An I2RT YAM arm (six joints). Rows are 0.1 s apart.
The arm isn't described. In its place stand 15 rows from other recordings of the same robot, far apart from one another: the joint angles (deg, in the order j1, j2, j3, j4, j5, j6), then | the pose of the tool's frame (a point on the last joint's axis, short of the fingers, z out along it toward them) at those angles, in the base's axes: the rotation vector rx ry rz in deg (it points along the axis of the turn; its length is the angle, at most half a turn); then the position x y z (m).
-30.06, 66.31, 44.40, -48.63, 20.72, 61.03 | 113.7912 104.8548 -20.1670 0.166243 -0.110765 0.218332
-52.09, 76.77, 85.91, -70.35, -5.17, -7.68 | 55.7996 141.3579 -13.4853 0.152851 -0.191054 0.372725
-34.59, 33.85, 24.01, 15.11, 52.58, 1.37 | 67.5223 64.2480 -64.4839 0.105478 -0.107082 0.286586
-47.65, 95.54, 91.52, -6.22, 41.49, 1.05 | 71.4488 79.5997 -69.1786 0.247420 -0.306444 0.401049
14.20, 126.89, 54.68, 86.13, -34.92, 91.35 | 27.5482 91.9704 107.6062 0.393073 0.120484 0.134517
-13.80, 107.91, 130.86, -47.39, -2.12, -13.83 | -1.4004 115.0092 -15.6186 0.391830 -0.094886 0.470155
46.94, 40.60, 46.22, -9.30, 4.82, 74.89 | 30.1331 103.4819 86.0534 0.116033 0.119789 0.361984
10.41, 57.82, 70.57, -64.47, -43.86, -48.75 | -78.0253 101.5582 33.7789 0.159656 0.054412 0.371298
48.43, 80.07, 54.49, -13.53, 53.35, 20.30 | -1.2221 112.7113 -16.0213 0.217292 0.201957 0.261797
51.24, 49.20, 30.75, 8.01, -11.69, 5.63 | -48.9047 93.2423 51.0340 0.123312 0.165111 0.273001
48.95, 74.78, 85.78, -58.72, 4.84, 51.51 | 5.5912 144.4775 39.0570 0.168671 0.189119 0.392892
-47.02, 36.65, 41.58, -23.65, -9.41, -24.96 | 14.9131 110.9870 -39.6564 0.106845 -0.106120 0.316901
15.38, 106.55, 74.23, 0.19, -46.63, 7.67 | -36.0944 116.1984 63.0564 0.395869 0.135732 0.233922
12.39, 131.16, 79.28, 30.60, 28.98, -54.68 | -46.1855 106.1434 -55.5885 0.482457 0.088327 0.118394
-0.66, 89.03, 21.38, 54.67, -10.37, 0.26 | -6.5879 102.7107 9.0300 0.270476 0.003293 0.149198
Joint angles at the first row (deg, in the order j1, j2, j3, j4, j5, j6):
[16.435 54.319 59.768 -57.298 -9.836 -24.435]
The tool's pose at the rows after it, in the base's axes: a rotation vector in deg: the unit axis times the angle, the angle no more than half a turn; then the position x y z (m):
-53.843 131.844 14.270 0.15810 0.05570 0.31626
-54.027 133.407 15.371 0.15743 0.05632 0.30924
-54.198 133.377 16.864 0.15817 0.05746 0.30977
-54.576 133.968 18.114 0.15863 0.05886 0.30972
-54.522 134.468 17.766 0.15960 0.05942 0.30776
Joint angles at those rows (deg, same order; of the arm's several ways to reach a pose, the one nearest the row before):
[16.524 53.529 57.750 -57.831 -13.703 -23.382]
[16.701 53.611 56.511 -58.092 -14.149 -22.937]
[16.785 53.964 56.775 -58.183 -15.202 -22.680]
[17.052 54.490 57.129 -58.795 -15.906 -22.411]
[17.224 54.755 56.866 -58.623 -15.470 -22.238]

